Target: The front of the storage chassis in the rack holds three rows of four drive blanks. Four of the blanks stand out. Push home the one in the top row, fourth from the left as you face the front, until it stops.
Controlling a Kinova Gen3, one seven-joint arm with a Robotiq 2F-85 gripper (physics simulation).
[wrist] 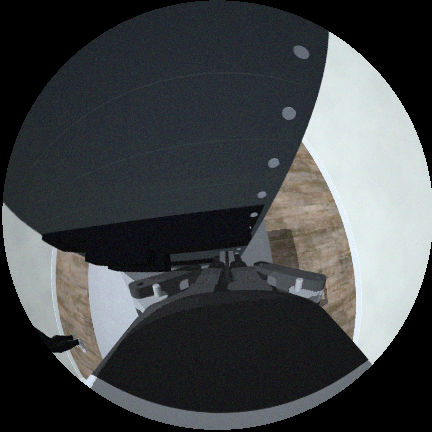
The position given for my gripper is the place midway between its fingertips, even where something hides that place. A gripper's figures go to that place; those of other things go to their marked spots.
My gripper [226, 259] is 0.17 m from the lens. A rack [168, 147] is 0.10 m from the lens.
